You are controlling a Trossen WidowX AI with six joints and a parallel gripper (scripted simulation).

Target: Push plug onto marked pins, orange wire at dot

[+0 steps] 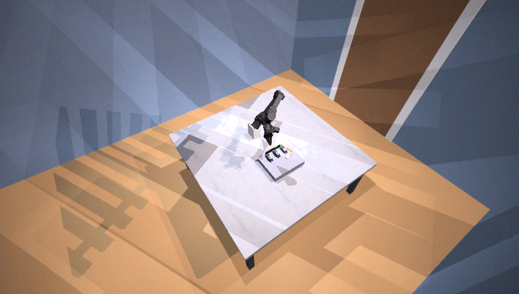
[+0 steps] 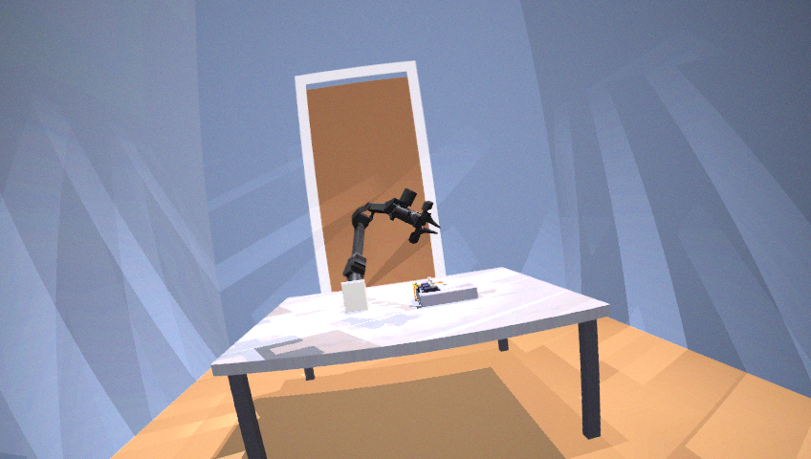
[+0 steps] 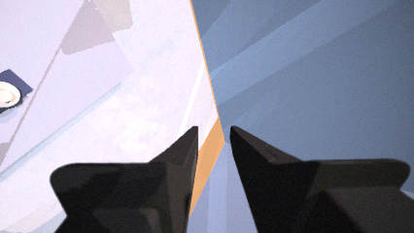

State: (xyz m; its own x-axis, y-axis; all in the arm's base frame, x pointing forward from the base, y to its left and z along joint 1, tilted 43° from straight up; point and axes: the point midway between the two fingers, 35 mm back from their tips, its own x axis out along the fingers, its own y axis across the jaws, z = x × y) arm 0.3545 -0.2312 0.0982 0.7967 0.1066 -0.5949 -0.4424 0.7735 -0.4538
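Right now the green marked band is 23 cm below my gripper tip, 14 cm to the left of it and 11 cm behind it. From my gripper tip the other things lie so: servo motor 25 cm below, 12 cm to the left, 6 cm behind; then grey printed holder 28 cm below, 11 cm to the left, 5 cm ahead.
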